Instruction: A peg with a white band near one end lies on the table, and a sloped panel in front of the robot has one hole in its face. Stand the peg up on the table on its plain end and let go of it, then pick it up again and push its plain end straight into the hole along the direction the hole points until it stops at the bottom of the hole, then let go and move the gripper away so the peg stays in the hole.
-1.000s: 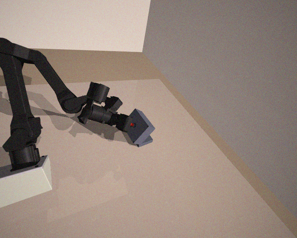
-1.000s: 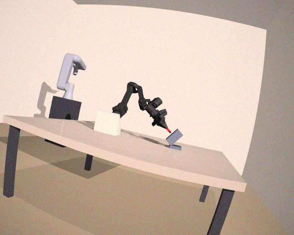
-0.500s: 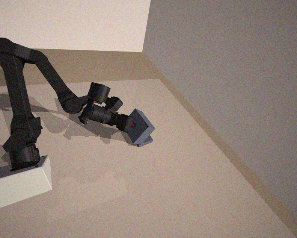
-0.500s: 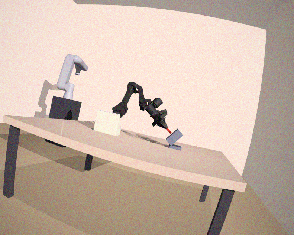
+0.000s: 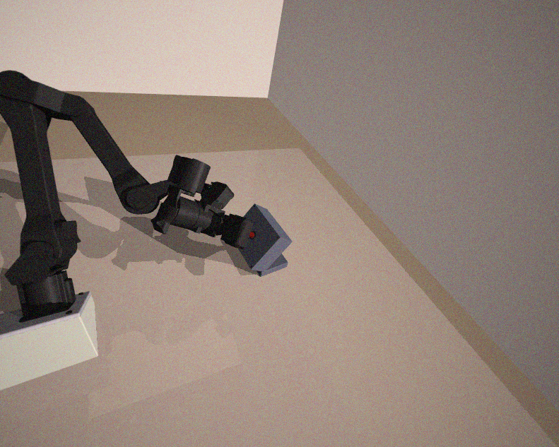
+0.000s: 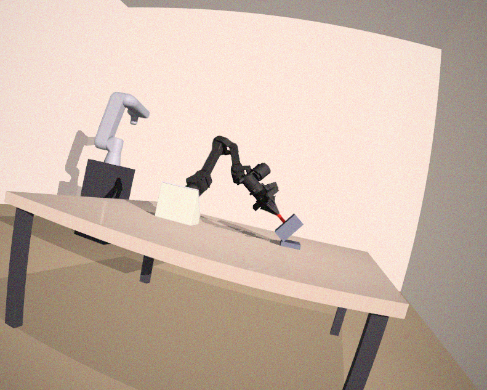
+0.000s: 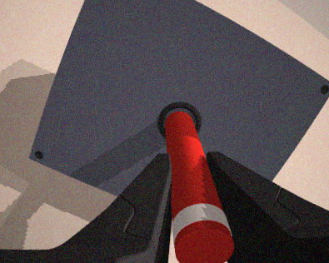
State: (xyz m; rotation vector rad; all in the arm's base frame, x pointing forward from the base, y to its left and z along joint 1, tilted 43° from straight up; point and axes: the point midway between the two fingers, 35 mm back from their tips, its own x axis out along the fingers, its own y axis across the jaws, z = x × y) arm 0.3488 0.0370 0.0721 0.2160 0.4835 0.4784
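My gripper tip is now 6 cm short of the grey-blue sloped panel, 1 cm to the right of it and 4 cm above it. From my gripper tip the other things lie so: red peg: 1 cm behind, 1 cm above; panel foot: 8 cm ahead, 1 cm to the left, 11 cm below.
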